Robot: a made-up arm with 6 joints.
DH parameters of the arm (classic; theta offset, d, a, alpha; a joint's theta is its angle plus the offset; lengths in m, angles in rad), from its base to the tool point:
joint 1: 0 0.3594 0 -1.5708
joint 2: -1.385 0 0.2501 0
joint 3: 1.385 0 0.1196 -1.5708
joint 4: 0 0.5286 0 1.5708
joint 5: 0 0 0.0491 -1.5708
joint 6: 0 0.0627 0 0
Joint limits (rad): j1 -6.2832..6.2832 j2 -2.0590..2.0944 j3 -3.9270..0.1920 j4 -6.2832..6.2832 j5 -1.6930..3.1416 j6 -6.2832..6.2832
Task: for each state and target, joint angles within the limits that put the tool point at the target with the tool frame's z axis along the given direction. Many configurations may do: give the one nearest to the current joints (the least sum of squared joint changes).
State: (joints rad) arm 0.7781 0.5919 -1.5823 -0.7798 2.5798 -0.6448
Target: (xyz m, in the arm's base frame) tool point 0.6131 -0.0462 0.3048 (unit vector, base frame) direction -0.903 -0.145 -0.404
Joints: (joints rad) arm -0.0469 0.4201 -1.4086 -0.2218 2.1242 -0.6448
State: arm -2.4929 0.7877 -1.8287 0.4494 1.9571 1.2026
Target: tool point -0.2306 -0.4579 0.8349 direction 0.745 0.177 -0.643
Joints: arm -2.1557 -0.0193 -1.8729 0.8790 2.3942 1.2026
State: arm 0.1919 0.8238 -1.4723 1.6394 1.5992 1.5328
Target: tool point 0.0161 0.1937 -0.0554 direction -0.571 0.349 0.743
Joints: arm 1.0836 0.9305 -0.6507 1.3277 2.3826 1.5328
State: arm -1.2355 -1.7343 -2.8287 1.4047 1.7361 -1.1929
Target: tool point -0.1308 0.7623 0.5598 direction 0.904 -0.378 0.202
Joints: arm -1.3138 -1.6744 -2.5594 1.0432 2.0211 -1.1929
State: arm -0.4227 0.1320 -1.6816 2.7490 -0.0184 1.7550
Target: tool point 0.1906 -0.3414 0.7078 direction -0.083 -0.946 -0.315
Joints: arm -0.8849 -0.7521 -0.9289 2.0998 -0.8757 1.7550
